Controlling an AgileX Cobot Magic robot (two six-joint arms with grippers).
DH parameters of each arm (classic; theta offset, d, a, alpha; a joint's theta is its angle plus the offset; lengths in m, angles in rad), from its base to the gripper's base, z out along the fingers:
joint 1: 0 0.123 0 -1.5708
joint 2: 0.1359 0 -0.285 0
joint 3: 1.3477 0 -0.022 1.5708
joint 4: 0 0.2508 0 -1.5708
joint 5: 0 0 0.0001 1.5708
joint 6: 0 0.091 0 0
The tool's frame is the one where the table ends.
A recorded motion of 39 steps. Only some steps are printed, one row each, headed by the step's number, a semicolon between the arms.
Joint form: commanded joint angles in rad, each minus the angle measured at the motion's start. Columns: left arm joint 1, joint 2, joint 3, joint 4, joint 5, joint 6; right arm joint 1, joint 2, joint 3, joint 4, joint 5, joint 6.
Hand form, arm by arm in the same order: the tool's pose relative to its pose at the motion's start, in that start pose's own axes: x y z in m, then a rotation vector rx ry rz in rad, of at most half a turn. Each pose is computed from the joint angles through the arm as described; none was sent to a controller.
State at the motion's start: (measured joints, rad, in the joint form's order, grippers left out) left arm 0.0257 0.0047 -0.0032 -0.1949 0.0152 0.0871; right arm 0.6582 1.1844 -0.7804 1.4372 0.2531 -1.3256
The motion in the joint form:
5: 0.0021 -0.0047 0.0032 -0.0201 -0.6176 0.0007; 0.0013 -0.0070 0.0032 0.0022 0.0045 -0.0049
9: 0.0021 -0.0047 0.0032 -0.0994 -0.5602 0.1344; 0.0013 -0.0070 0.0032 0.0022 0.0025 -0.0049
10: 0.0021 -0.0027 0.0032 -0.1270 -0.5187 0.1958; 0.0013 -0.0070 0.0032 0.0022 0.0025 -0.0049
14: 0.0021 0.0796 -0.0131 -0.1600 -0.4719 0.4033; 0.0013 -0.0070 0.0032 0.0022 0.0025 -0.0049
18: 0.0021 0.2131 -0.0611 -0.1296 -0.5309 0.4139; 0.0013 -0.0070 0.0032 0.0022 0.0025 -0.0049
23: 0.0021 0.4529 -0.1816 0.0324 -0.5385 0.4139; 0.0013 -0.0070 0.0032 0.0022 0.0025 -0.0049
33: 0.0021 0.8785 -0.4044 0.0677 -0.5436 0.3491; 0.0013 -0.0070 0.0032 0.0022 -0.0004 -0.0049
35: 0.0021 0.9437 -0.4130 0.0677 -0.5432 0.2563; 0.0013 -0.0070 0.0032 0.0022 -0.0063 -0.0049
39: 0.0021 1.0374 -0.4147 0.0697 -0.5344 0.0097; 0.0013 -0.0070 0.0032 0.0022 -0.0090 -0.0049
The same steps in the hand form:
5: -0.0516 0.0058 -0.0172 -0.0616 -0.6164 -0.0182; 0.0000 0.0012 -0.0017 -0.0061 -0.0029 -0.0042
9: -0.0467 0.0090 -0.0143 -0.1139 -0.5505 0.0343; -0.0001 0.0010 -0.0016 -0.0042 -0.0034 -0.0041
10: -0.0432 0.0096 -0.0121 -0.1278 -0.5029 0.0675; -0.0001 0.0010 -0.0016 -0.0042 -0.0034 -0.0041
14: -0.0400 0.0101 -0.0007 -0.1690 -0.3754 0.2450; -0.0001 0.0010 -0.0016 -0.0042 -0.0034 -0.0041
18: -0.0520 0.0092 0.0132 -0.1809 -0.3473 0.2929; -0.0001 0.0010 -0.0016 -0.0042 -0.0034 -0.0041
23: -0.0717 0.0003 0.0486 -0.1186 -0.2504 0.4550; -0.0001 0.0010 -0.0016 -0.0042 -0.0034 -0.0041
33: -0.0819 -0.0020 0.1305 -0.0763 -0.0582 0.4319; -0.0001 0.0008 -0.0016 -0.0013 -0.0041 -0.0041
35: -0.0717 -0.0008 0.1419 -0.0697 -0.0044 0.3409; -0.0002 0.0002 -0.0016 0.0044 -0.0055 -0.0041
39: -0.0518 0.0013 0.1559 -0.0724 0.0878 0.0984; -0.0003 0.0000 -0.0017 0.0070 -0.0061 -0.0041

